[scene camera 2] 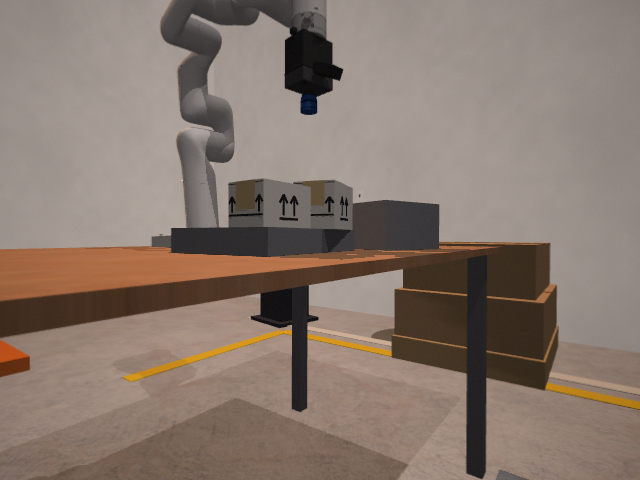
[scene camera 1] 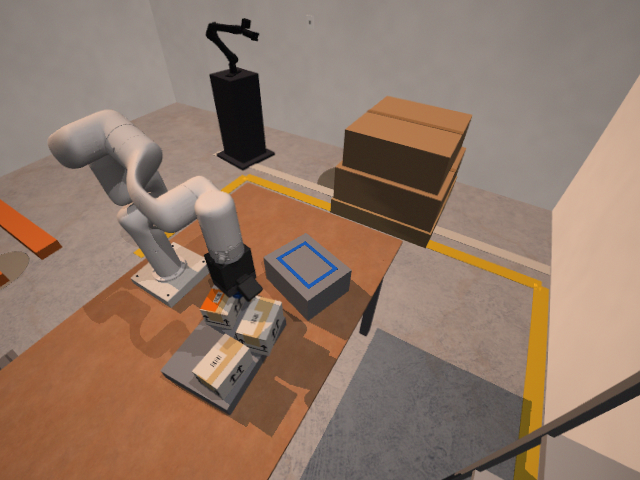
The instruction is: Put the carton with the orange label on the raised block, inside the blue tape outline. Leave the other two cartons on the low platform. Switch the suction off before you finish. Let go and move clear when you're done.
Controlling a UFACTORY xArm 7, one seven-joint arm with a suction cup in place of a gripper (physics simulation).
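Frame: origin at the arm's base, x ahead, y left, z up, level; centimetres.
Seen in the pictures: hand, tool point: [scene camera 2: 308,112] [scene camera 1: 238,292]; arm's base, link origin: [scene camera 1: 169,268].
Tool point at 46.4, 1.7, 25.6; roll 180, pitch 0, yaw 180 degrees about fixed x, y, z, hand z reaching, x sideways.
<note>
Pixels of each thing's top centre, then the offset from my tool point to it, as dx, dy, dz. "*": a spot on its surface instead. Level surfaces: height alone.
- carton with the orange label, surface spot: [scene camera 1: 212,300] * -15.5, -1.5, -16.8
- low platform, top centre: [scene camera 2: 271,229] [scene camera 1: 226,342] -5.4, -5.7, -25.0
- second carton, top centre: [scene camera 2: 324,184] [scene camera 1: 259,316] +0.7, +4.1, -15.2
- third carton, top centre: [scene camera 2: 271,184] [scene camera 1: 221,359] +2.2, -11.3, -16.8
- raised block, top centre: [scene camera 2: 379,205] [scene camera 1: 306,263] -4.8, +30.4, -17.8
- blue tape outline, surface spot: [scene camera 1: 293,273] * -5.0, +24.0, -17.8
- table, surface height: dz -29.8
The carton with the orange label [scene camera 1: 212,300] stands at the back of the low platform [scene camera 1: 180,356] [scene camera 2: 219,241]; it is hidden in the scene camera 2 view. A second carton [scene camera 1: 254,324] [scene camera 2: 338,206] stands close to its right, and a third carton [scene camera 1: 219,363] [scene camera 2: 284,206] stands nearer the front; both have tan tape. The raised block [scene camera 1: 307,299] [scene camera 2: 410,227] has a blue tape outline [scene camera 1: 293,273] on its top, with no carton inside. My suction cup [scene camera 1: 237,296] [scene camera 2: 308,112] points down, high above the cartons, with nothing attached.
The raised block stands beyond the cartons, near the right edge of the table [scene camera 1: 82,392] [scene camera 2: 103,268]. Large brown boxes [scene camera 1: 392,160] [scene camera 2: 475,320] are stacked on the floor behind the table. A black pedestal [scene camera 1: 240,118] with a small black arm stands at the back.
</note>
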